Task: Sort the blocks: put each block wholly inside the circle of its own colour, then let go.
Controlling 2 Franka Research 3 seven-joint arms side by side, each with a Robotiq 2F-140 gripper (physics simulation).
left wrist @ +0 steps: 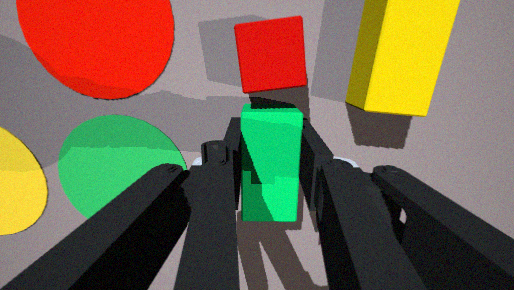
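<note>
A green block (272, 150) stands between the two fingers of my left gripper (268, 137), which is shut on it. The green circle (115, 170) lies to the left of the block, partly hidden by the left finger. A red block (271, 55) is just beyond the green block, apart from it, and the red circle (100, 40) is at the upper left. A long yellow block (410, 55) is at the upper right, cut off by the view's top edge. Part of the yellow circle (20, 185) shows at the left edge. My right gripper is not in view.
The blocks and circles are on a grey table top (465, 150). The red block stands close beyond the held green block, and the yellow block is beyond the right finger. Shadows fall across the table and the green circle.
</note>
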